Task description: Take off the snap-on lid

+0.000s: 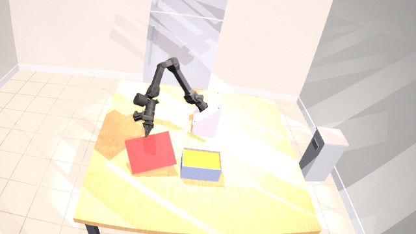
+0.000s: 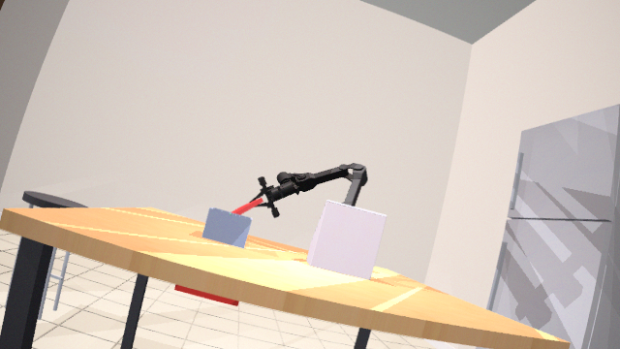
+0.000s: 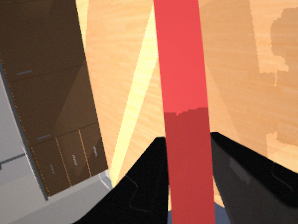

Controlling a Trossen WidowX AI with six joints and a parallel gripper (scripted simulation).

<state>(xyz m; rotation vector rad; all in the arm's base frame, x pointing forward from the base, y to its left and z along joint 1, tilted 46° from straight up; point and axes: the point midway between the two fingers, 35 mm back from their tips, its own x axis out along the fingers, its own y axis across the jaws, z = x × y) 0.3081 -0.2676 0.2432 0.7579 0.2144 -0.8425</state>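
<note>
Now: gripper tip 60 mm short of the lid, 50 mm above it and 30 mm to the right of it. Round my gripper tip: storage box (300 mm to the left, 100 mm below, 90 mm ahead).
</note>
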